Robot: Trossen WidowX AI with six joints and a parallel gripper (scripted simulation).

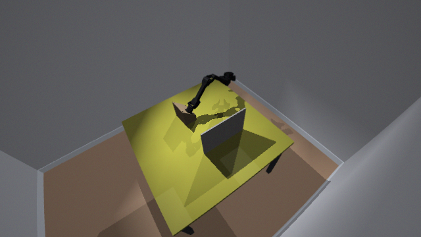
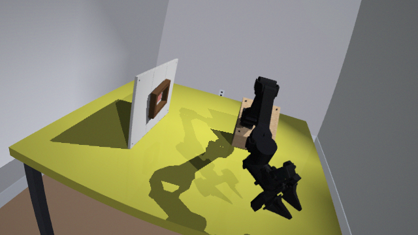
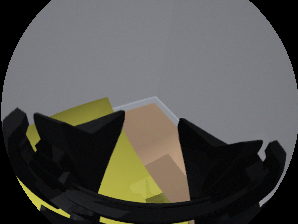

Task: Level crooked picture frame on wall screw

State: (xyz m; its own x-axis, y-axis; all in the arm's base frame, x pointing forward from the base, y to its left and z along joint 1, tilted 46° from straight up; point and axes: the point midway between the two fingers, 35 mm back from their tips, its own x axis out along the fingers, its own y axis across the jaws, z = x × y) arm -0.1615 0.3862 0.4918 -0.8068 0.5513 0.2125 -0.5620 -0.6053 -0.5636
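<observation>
Right now my gripper tip is 610 mm short of the picture frame, 500 mm to the left of it and 10 mm below it. From my gripper tip the other things lie so: wall panel (620 mm ahead, 510 mm to the right).
</observation>
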